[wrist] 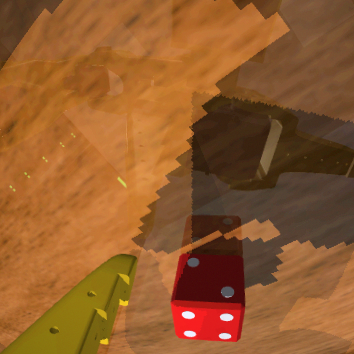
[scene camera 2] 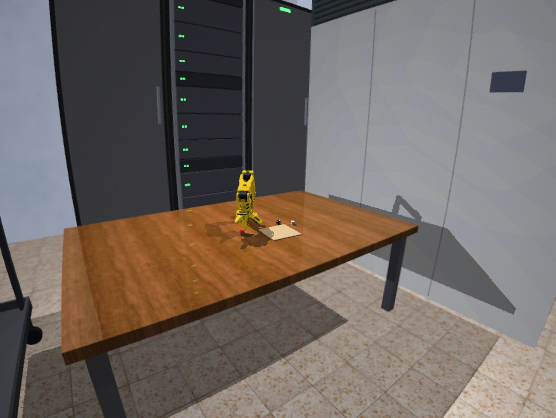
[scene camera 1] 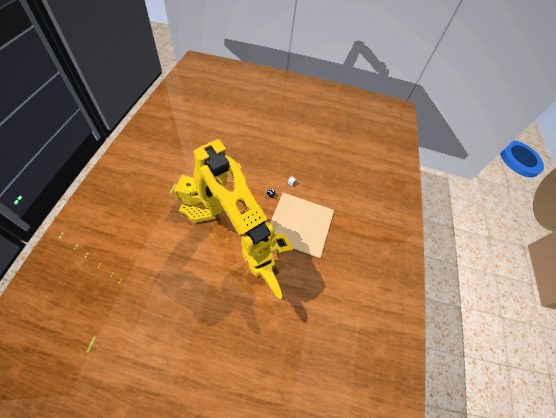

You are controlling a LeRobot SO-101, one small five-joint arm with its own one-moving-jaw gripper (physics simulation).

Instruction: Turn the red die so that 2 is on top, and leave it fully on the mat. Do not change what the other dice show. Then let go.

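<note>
The red die rests on the table off the mat, beside the gripper's tip. In the wrist view its bright upper face shows four pips, and the darker side face shows two. It is hidden by the arm in scene camera 1. The pale square mat lies to one side of it. My gripper is fully open and empty, low over the table. One notched jaw shows at the lower left of the wrist view, apart from the die.
A black die and a white die rest on the wooden table, just beyond the mat's edge on the far side from the gripper. Their pips are too small to read.
</note>
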